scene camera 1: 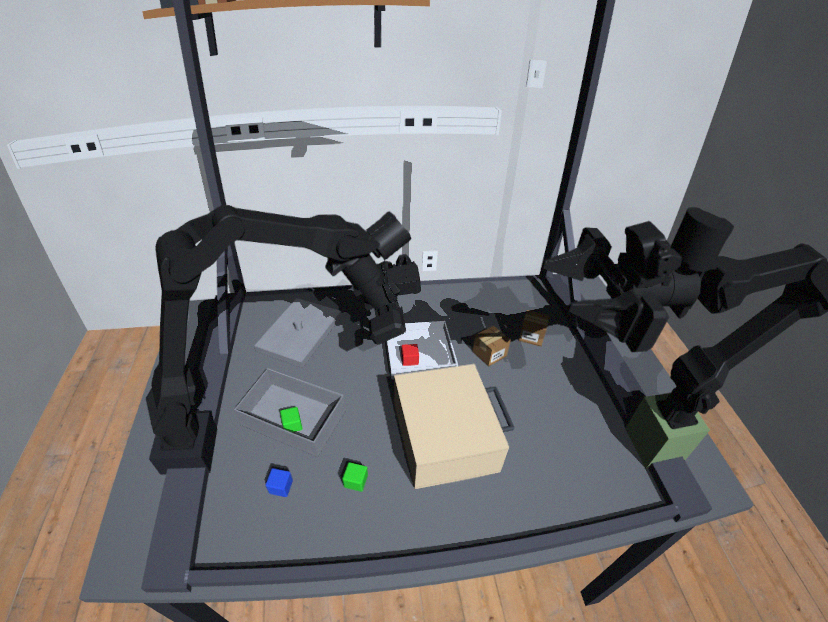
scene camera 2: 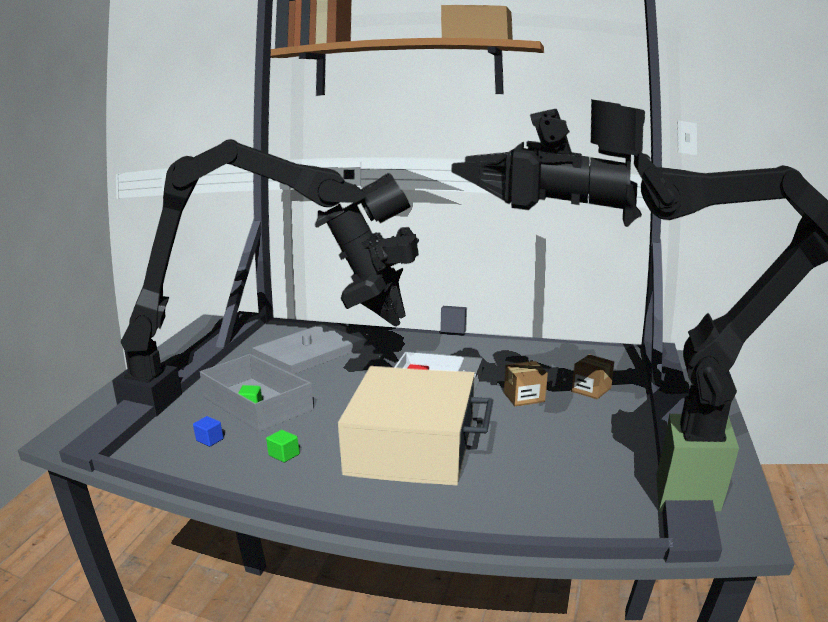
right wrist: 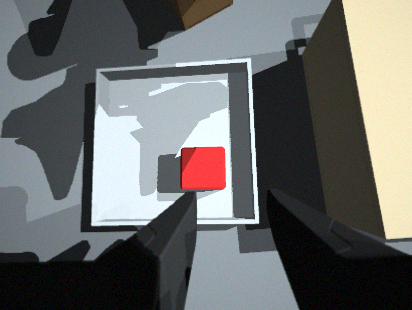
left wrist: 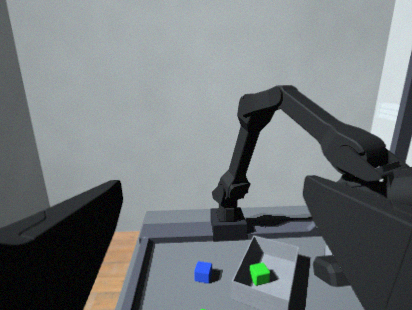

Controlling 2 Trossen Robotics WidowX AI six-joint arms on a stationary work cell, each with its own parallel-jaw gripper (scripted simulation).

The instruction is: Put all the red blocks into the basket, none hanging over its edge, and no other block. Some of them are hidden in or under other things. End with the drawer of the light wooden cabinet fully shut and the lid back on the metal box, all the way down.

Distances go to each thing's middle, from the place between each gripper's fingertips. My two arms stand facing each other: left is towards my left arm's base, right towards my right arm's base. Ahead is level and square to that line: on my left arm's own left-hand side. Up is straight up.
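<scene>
Grey lid point(scene camera 1: 295, 336): my right hand is 15 cm above it, 12 cm past it and 23 cm to the left of it. Measured from my right hand: white basket point(scene camera 1: 435, 349), 15 cm below, 6 cm behind, 6 cm to the left; drawer point(scene camera 2: 465, 430), 13 cm below, 17 cm ahead, 12 cm to the left; light wooden cabinet point(scene camera 2: 402, 424), 12 cm below, 17 cm ahead, 9 cm to the left. Going by its middle, the white basket is nearer to my right hand than to my left hand.
Measured from my left hand: drawer, 39 cm below, 8 cm behind, 10 cm to the right; light wooden cabinet, 39 cm below, 8 cm behind, 13 cm to the right; white basket, 41 cm below, 30 cm behind, 16 cm to the right; metal box point(scene camera 1: 273, 391), far below, a good way behind, far to the right.
</scene>
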